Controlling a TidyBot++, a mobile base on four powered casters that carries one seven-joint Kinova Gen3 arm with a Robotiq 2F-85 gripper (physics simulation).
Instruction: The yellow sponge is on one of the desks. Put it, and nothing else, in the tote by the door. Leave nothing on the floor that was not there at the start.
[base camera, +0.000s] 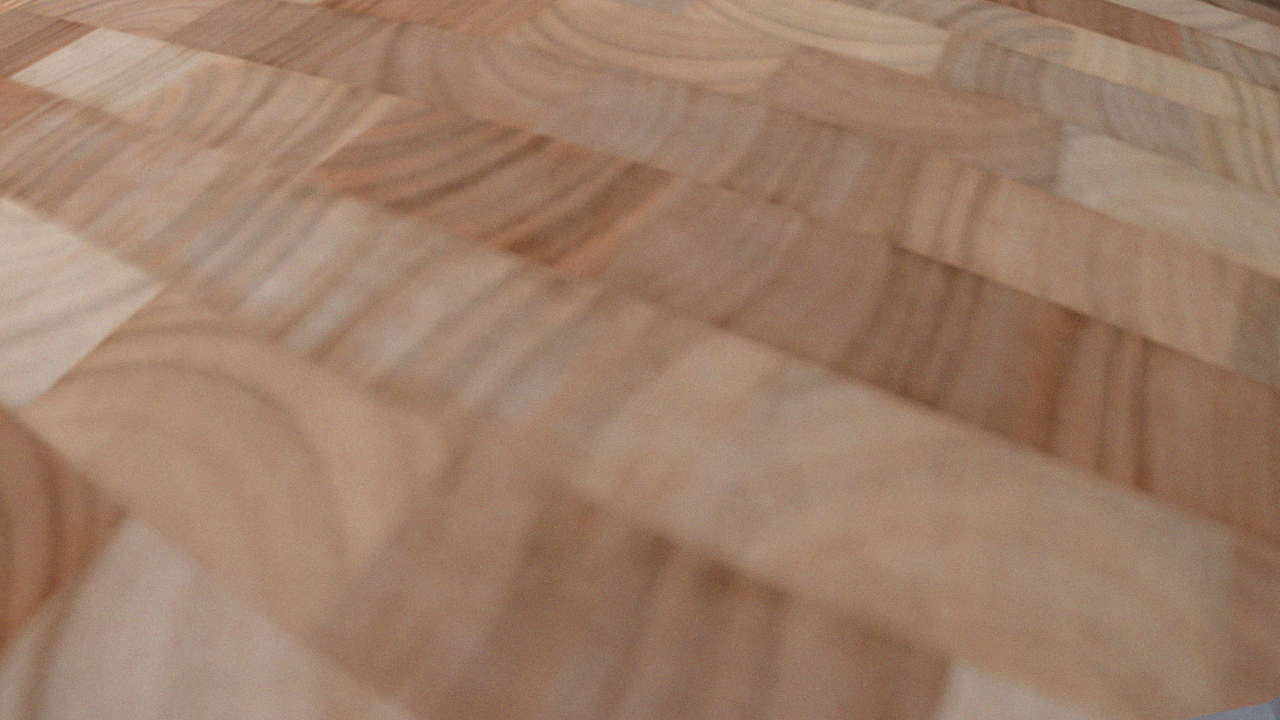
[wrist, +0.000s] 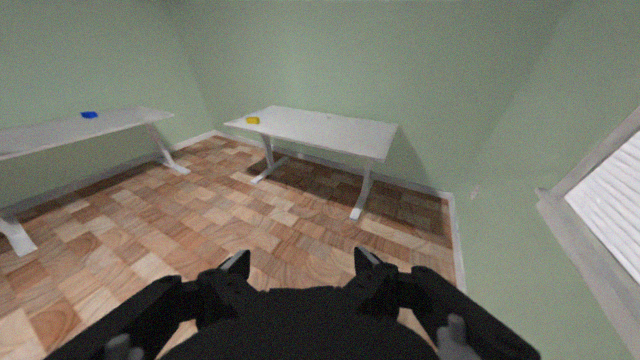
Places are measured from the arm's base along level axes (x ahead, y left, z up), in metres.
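Pixels of known places: gripper, fingertip midpoint: (wrist: 303, 260).
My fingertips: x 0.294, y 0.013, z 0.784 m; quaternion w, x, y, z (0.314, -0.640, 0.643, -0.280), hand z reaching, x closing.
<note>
Ahead of a thing's pixels: the offset from my fingertips to its top centre. "pt": to the spot under its first point. Level surfaces: height alone.
The yellow sponge @(dz -0.416, dx +1.676, dy +0.559 m) (wrist: 253, 120) lies on the left end of a white desk @(dz -0.461 m) (wrist: 320, 131) that stands against the far wall in the wrist view. My gripper (wrist: 303, 260) is open, with its two black fingertips wide apart and floor showing between them. It is well short of the desk and the sponge. The tote and the door do not show in either view.
A second white desk (wrist: 50, 131) stands along the left wall with a blue object (wrist: 89, 115) on it. Both desks have splayed legs reaching the floor. A window with white blinds @(pt dz -0.240, dx +0.288, dy -0.924 m) (wrist: 607, 200) is on the right wall. Wooden floor @(dz -1.181 m) (base camera: 626, 358) fills most of the base camera view.
</note>
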